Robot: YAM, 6 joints.
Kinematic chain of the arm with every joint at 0, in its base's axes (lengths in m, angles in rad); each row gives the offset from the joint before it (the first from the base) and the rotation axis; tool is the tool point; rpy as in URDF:
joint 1: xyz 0 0 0.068 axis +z
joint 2: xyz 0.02 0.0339 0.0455 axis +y
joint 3: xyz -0.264 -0.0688 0 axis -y
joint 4: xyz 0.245 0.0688 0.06 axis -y
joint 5: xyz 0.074 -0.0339 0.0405 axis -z
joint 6: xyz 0.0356 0 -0.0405 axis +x
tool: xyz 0 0 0 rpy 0 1.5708 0
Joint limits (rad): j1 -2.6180..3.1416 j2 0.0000..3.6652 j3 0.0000..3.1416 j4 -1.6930..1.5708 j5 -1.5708..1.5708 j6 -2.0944..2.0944
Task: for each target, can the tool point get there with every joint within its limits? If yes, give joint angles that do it. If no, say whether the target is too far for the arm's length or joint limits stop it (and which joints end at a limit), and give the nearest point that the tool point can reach.
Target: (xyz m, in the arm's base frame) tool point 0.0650 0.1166 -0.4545
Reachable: no: joint limits stop it (at a limit: joint 2) | nearest point 0.0761 0.1365 -0.3683 | short by 0.089 m
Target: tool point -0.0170 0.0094 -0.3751
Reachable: no: joint limits stop it (at a limit: joint 2) | nearest point -0.0464 0.0256 -0.3229 | short by 0.062 m
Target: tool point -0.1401 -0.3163 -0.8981
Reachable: no: too far | nearest point -0.1168 -0.2637 -0.3781 | short by 0.523 m
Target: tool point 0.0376 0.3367 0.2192
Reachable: yes | joints 1.5091 1.9354 1.5419 -1.4174 0.4908 -1.7507
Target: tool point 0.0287 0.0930 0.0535
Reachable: yes | joints 1.1577 1.8044 0.3481 -0.8451 -0.3150 0.7189
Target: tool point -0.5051 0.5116 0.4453
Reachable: no: too far | nearest point -0.4113 0.4166 0.3819 | short by 0.148 m
